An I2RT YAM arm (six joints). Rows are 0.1 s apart.
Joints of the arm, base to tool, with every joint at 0 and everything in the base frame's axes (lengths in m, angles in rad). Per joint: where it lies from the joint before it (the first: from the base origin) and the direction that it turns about. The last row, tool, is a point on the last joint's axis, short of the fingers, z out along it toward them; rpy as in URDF.
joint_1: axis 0 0 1 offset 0 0 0.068
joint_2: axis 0 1 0 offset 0.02 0.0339 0.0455
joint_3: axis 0 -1 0 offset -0.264 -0.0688 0
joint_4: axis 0 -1 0 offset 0.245 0.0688 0.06
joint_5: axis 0 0 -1 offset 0.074 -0.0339 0.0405
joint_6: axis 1 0 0 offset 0.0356 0 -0.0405
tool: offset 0 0 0 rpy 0 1.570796 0
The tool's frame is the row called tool.
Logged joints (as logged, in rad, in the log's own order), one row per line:
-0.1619, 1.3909, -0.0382, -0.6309, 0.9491, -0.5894
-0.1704, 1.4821, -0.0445, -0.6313, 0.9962, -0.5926
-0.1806, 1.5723, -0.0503, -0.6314, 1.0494, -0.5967
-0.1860, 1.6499, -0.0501, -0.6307, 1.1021, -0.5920
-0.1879, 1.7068, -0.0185, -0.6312, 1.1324, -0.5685
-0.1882, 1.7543, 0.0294, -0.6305, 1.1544, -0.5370
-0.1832, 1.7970, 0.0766, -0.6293, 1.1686, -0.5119
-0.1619, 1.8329, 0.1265, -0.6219, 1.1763, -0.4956
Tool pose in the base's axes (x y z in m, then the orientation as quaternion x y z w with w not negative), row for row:
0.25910, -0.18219, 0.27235, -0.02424, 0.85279, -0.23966, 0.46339
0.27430, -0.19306, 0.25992, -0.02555, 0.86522, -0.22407, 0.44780
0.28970, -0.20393, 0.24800, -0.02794, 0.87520, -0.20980, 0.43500
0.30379, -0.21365, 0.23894, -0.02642, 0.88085, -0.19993, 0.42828
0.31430, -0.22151, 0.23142, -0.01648, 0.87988, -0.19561, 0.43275
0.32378, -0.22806, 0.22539, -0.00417, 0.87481, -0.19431, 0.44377
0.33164, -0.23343, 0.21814, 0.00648, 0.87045, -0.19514, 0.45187
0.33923, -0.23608, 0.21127, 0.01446, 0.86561, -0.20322, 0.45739
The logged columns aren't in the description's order. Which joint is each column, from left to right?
Columns, left to right: joint_5, joint_2, joint_4, joint_1, joint_3, joint_6.
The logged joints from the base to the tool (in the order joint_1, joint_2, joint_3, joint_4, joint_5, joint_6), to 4 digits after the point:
-0.6309, 1.3909, 0.9491, -0.0382, -0.1619, -0.5894
-0.6313, 1.4821, 0.9962, -0.0445, -0.1704, -0.5926
-0.6314, 1.5723, 1.0494, -0.0503, -0.1806, -0.5967
-0.6307, 1.6499, 1.1021, -0.0501, -0.1860, -0.5920
-0.6312, 1.7068, 1.1324, -0.0185, -0.1879, -0.5685
-0.6305, 1.7543, 1.1544, 0.0294, -0.1882, -0.5370
-0.6293, 1.7970, 1.1686, 0.0766, -0.1832, -0.5119
-0.6219, 1.8329, 1.1763, 0.1265, -0.1619, -0.4956

